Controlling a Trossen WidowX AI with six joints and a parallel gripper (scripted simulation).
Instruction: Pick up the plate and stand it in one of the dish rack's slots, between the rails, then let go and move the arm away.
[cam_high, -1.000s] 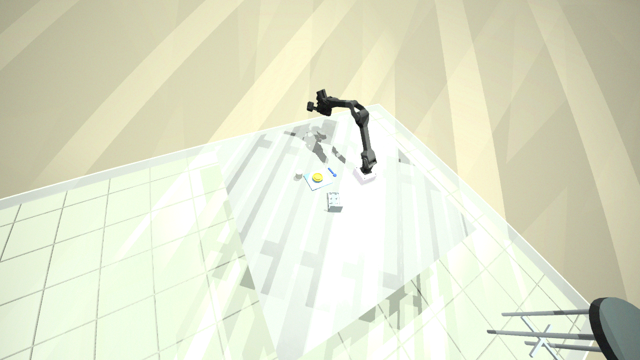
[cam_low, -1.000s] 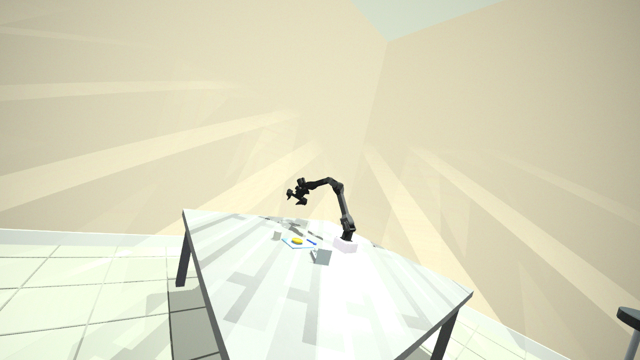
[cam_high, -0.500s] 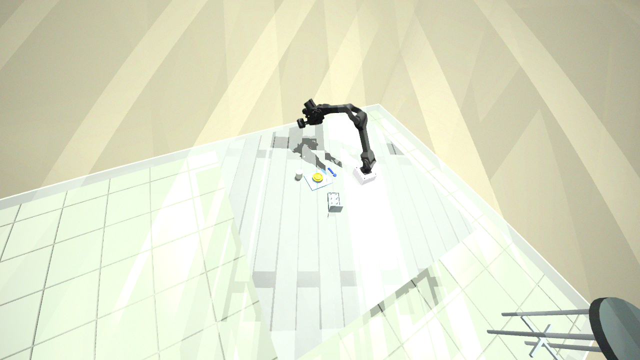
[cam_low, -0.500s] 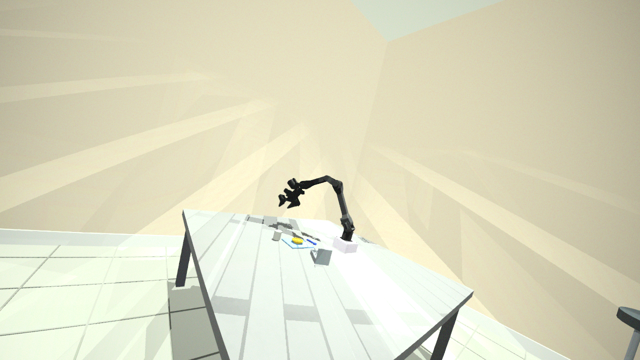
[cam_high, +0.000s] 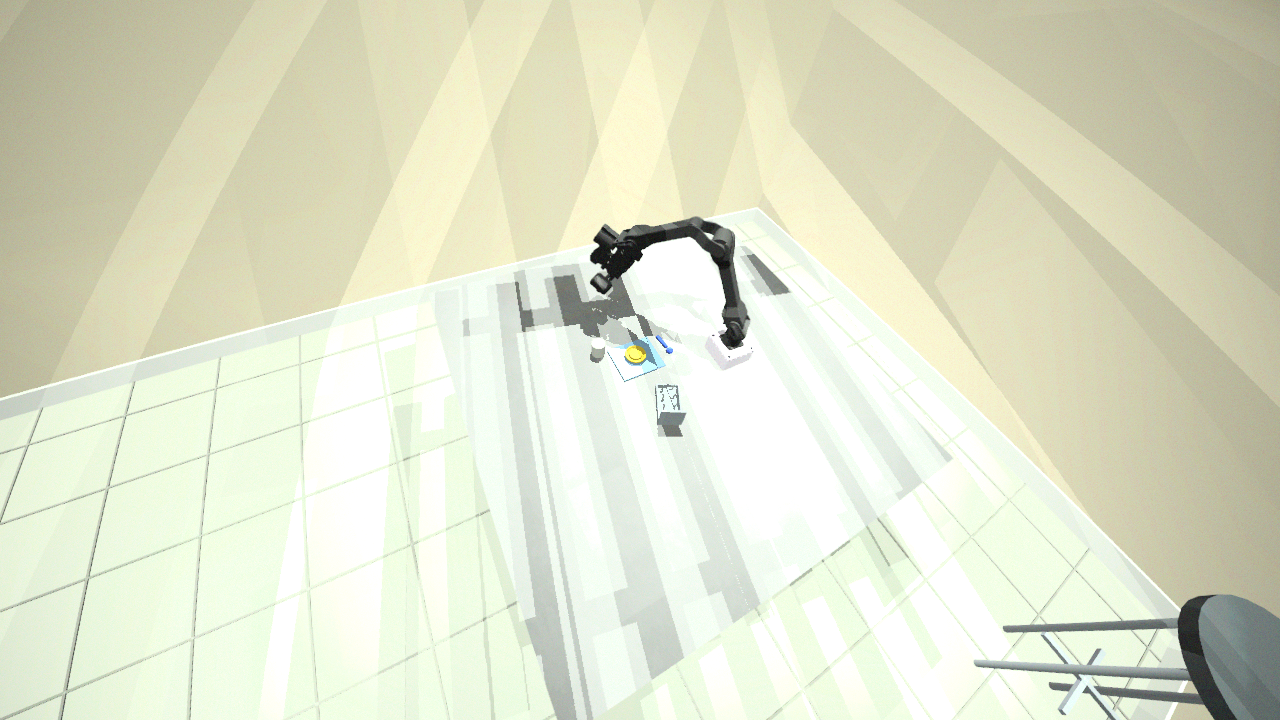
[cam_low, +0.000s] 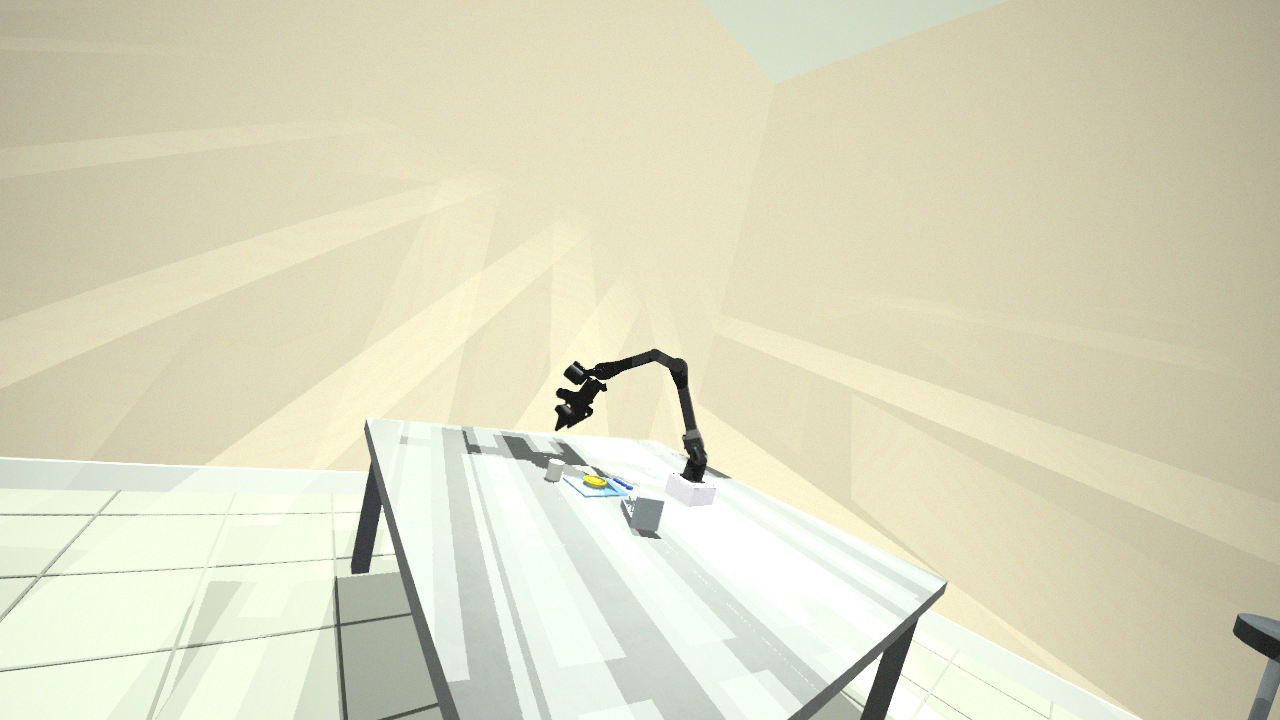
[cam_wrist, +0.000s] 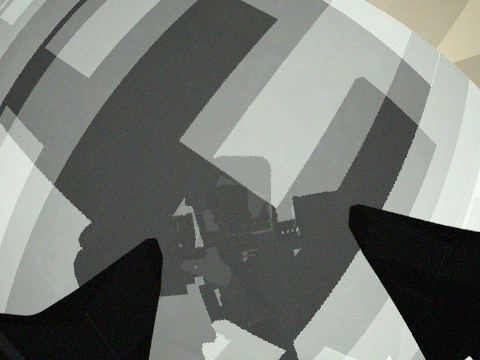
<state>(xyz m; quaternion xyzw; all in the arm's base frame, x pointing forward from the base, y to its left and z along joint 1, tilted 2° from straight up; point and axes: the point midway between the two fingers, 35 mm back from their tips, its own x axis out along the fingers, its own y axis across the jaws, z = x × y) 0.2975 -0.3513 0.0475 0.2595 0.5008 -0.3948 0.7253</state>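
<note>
Now: the yellow plate 26 cm to the left of my gripper tip and 8 cm below it. Also, from my gripper tip: grey dish rack: 46 cm to the left, 7 cm below, 1 cm behind; blue utensil: 26 cm to the left, 12 cm behind, 9 cm below.
</note>
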